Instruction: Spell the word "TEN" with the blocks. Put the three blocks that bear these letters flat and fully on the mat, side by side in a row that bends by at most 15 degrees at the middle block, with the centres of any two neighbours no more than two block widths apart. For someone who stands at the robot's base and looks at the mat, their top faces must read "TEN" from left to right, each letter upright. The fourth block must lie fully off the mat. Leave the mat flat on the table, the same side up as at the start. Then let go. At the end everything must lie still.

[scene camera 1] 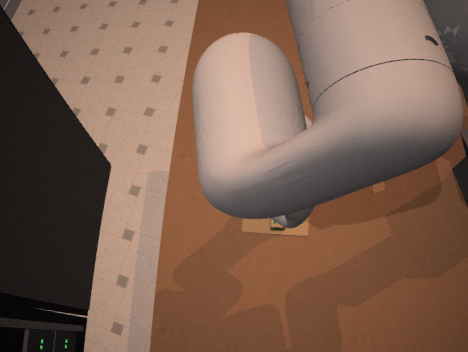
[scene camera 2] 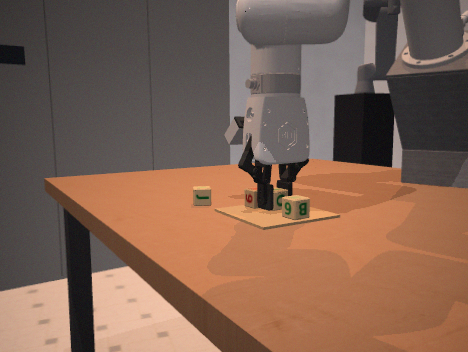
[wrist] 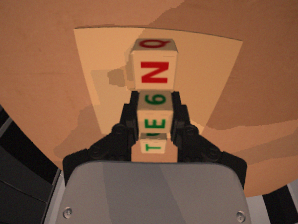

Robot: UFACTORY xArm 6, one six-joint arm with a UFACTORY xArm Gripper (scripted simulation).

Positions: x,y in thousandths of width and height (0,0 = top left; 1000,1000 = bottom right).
tan mat: scene camera 1 557,643; scene camera 2 563,624; wrist 690,275
